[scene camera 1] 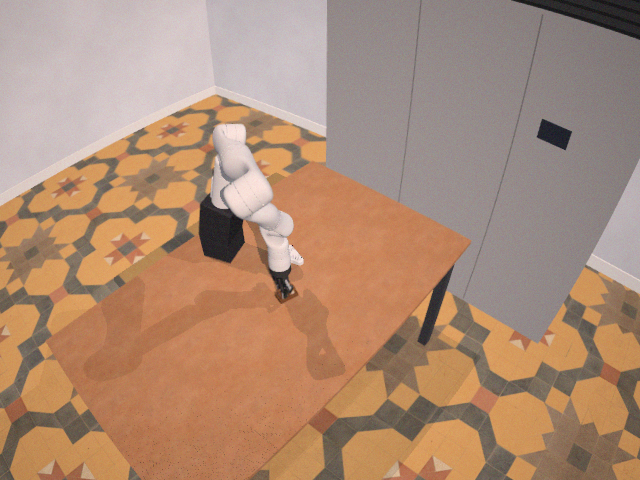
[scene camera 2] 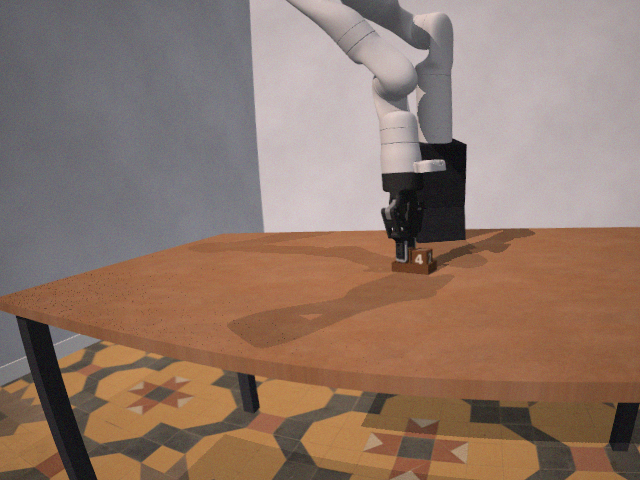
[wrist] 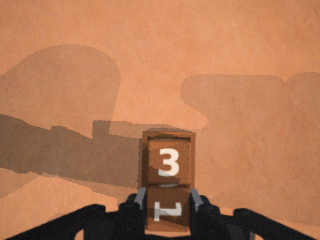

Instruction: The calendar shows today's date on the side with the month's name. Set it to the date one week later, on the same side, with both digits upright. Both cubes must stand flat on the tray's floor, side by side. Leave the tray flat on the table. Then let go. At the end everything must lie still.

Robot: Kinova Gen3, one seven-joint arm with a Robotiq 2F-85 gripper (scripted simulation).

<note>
In view: my gripper [scene camera 2: 406, 259], a cube [wrist: 168, 159], a brown calendar tray [wrist: 147, 135] and a cube [wrist: 167, 204].
My gripper also shows in the wrist view [wrist: 167, 200].
</note>
